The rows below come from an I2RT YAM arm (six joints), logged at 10 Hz.
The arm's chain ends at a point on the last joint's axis. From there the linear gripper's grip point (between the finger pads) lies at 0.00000 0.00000 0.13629 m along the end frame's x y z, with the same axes.
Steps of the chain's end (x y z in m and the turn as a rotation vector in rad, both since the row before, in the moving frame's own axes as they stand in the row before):
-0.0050, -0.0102, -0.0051, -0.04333, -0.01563, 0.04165
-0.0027, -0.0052, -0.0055, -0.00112, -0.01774, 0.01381
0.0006, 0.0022, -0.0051, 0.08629, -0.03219, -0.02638
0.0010, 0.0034, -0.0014, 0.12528, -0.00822, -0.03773
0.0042, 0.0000, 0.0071, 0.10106, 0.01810, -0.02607
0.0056, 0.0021, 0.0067, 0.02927, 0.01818, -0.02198
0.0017, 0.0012, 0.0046, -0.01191, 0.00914, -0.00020
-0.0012, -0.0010, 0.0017, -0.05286, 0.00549, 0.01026
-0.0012, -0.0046, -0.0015, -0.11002, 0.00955, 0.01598
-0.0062, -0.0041, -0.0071, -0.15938, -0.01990, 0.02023
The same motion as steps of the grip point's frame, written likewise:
-0.0073, -0.0043, -0.0052, -0.04333, -0.01563, 0.04165
-0.0051, -0.0051, -0.0055, -0.00112, -0.01774, 0.01381
-0.0039, -0.0095, -0.0057, 0.08629, -0.03219, -0.02638
-0.0004, -0.0136, -0.0025, 0.12528, -0.00822, -0.03773
0.0065, -0.0138, 0.0064, 0.10106, 0.01810, -0.02607
0.0080, -0.0019, 0.0066, 0.02927, 0.01818, -0.02198
0.0029, 0.0028, 0.0046, -0.01191, 0.00914, -0.00020
-0.0005, 0.0062, 0.0015, -0.05286, 0.00549, 0.01026
0.0000, 0.0104, -0.0023, -0.11002, 0.00955, 0.01598
-0.0091, 0.0175, -0.0089, -0.15938, -0.01990, 0.02023

